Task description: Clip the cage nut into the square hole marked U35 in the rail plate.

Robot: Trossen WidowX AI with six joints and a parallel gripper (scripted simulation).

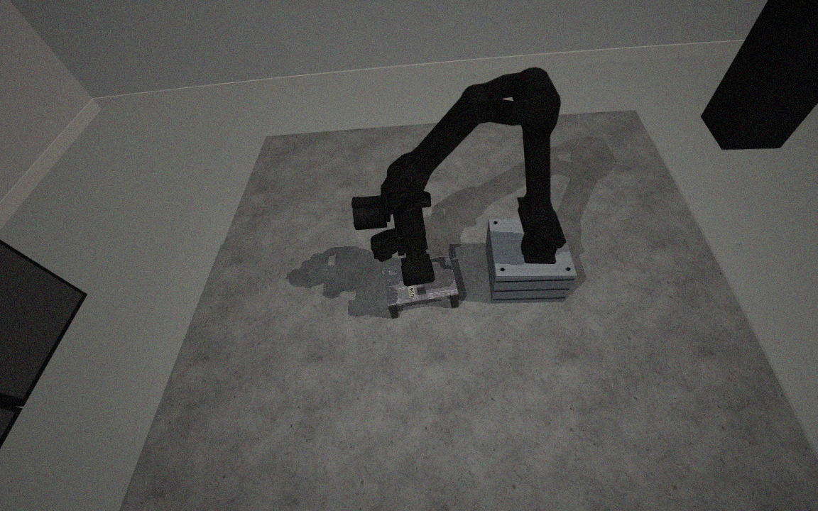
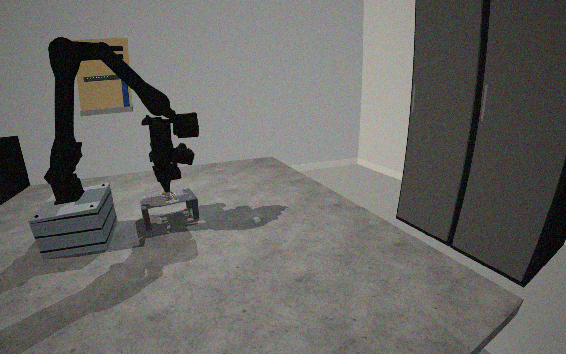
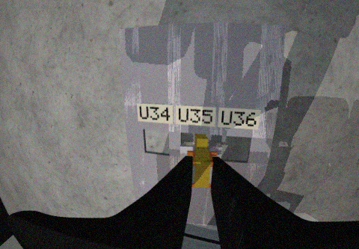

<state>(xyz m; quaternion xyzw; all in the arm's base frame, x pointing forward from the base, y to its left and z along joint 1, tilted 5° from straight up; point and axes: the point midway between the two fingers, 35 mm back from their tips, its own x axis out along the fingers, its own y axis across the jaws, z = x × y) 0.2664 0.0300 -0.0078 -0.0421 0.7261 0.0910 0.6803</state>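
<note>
The cage nut lies 10 mm below my gripper tip. From my gripper tip the other things lie so: label: 20 mm below, 20 mm ahead, 10 mm to the left.
</note>
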